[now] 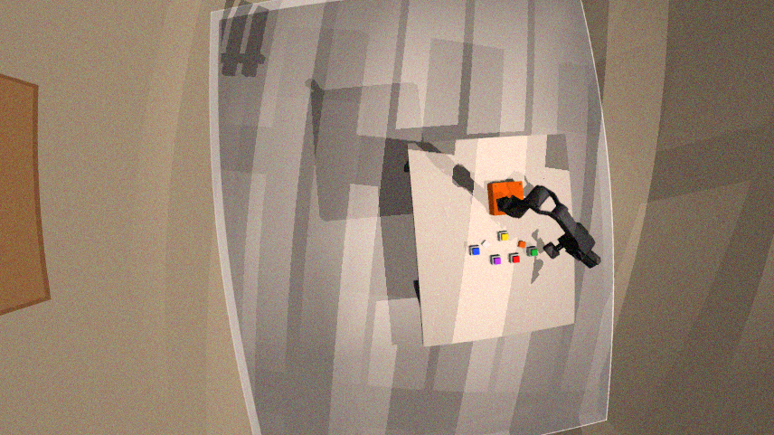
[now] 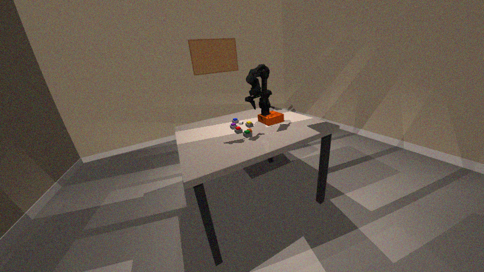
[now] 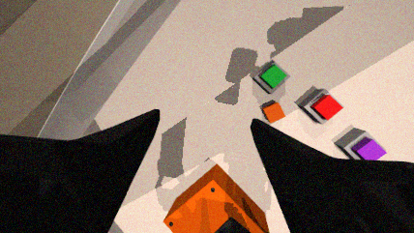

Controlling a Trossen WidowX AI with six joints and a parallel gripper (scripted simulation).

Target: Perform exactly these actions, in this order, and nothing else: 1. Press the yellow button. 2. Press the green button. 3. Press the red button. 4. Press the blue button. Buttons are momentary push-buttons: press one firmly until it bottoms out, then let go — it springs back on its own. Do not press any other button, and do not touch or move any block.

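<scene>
Now: the yellow button 20 mm behind my gripper tip, 190 mm to the right of it and 160 mm below it. From my gripper tip the other things lie so: red button 110 mm ahead, 150 mm to the right, 160 mm below; green button 100 mm ahead, 40 mm to the right, 160 mm below; small orange block 50 mm ahead, 90 mm to the right, 180 mm below.
</scene>
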